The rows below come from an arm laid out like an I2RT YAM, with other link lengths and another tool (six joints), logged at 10 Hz.
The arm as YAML. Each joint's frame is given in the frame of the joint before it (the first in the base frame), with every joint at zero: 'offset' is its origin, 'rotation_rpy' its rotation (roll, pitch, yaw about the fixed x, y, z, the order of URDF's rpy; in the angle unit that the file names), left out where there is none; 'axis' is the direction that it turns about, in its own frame. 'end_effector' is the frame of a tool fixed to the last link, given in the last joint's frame.
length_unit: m
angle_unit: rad
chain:
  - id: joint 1
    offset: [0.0, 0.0, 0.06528]
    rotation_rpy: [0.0, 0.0, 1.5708]
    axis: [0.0, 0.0, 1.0]
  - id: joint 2
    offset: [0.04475, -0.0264, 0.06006]
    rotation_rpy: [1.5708, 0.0, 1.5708]
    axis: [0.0, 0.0, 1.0]
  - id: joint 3
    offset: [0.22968, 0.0, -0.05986]
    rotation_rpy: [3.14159, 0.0, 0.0]
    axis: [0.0, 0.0, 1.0]
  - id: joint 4
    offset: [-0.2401, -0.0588, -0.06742]
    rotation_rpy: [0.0, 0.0, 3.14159]
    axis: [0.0, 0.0, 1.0]
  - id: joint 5
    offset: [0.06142, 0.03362, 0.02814]
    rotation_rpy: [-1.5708, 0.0, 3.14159]
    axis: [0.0, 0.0, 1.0]
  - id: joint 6
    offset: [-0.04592, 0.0, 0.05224]
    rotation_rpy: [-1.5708, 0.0, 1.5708]
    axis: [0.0, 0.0, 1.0]
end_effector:
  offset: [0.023, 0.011, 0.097]
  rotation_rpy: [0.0, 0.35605, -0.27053]
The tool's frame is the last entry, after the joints.
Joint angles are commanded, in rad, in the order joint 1, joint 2, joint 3, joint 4, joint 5, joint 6. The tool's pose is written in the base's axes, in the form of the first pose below.
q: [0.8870, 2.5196, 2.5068, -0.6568, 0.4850, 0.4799]
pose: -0.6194 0.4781 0.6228 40.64; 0.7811 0.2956 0.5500 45.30; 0.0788 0.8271 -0.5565 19.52; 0 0 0 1
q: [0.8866, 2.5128, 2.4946, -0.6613, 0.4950, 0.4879]
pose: -0.6092 0.4845 0.6278 40.64; 0.7893 0.2938 0.5391 45.02; 0.0768 0.8240 -0.5614 19.42; 0 0 0 1
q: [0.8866, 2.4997, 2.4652, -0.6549, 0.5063, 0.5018]
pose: -0.5958 0.4925 0.6344 40.61; 0.7993 0.2866 0.5282 44.70; 0.0783 0.8218 -0.5644 19.18; 0 0 0 1
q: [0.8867, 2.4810, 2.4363, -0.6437, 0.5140, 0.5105]
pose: -0.5875 0.4933 0.6415 40.55; 0.8052 0.2775 0.5240 44.46; 0.0805 0.8244 -0.5603 19.33; 0 0 0 1
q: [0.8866, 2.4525, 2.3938, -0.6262, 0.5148, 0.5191]
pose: -0.5831 0.4942 0.6448 40.38; 0.8077 0.2671 0.5257 44.20; 0.0875 0.8273 -0.5549 19.57; 0 0 0 1
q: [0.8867, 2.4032, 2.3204, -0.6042, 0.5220, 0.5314]
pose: -0.5732 0.4977 0.6510 40.03; 0.8142 0.2565 0.5208 43.59; 0.0922 0.8286 -0.5523 19.86; 0 0 0 1
